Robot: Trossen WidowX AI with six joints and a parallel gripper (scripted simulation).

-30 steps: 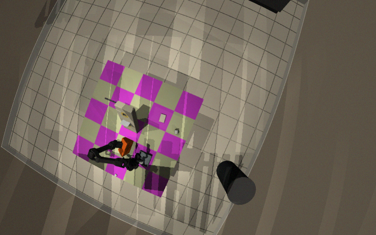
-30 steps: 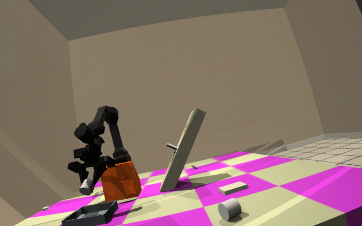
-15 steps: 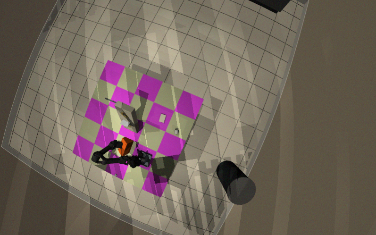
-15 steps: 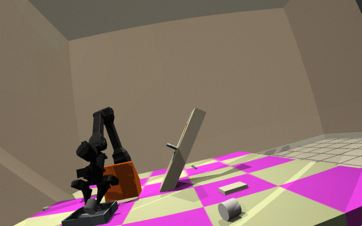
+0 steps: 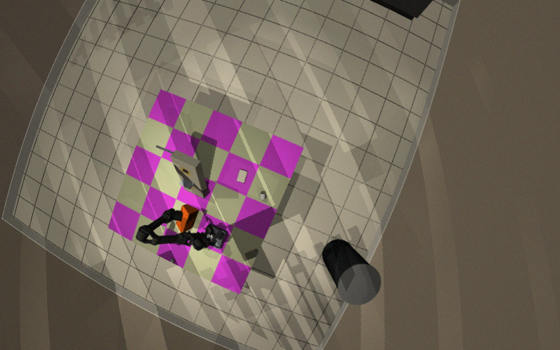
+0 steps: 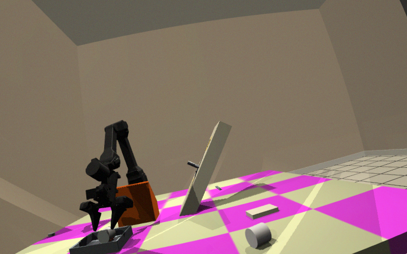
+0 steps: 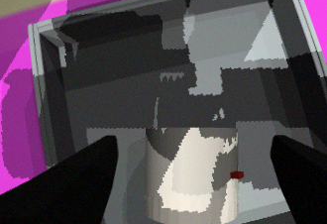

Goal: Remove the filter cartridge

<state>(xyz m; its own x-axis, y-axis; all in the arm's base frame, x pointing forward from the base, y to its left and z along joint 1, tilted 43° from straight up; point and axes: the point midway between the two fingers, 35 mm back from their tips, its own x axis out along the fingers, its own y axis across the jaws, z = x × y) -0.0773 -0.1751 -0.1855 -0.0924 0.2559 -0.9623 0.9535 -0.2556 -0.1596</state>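
The round filter cartridge is 20 mm to the left of my gripper tip, 20 mm below it and 10 mm ahead of it. Also, from my gripper tip: flat beige slab 520 mm ahead, 70 mm to the right, 40 mm below; then grey tray 40 mm below, 10 mm to the right.
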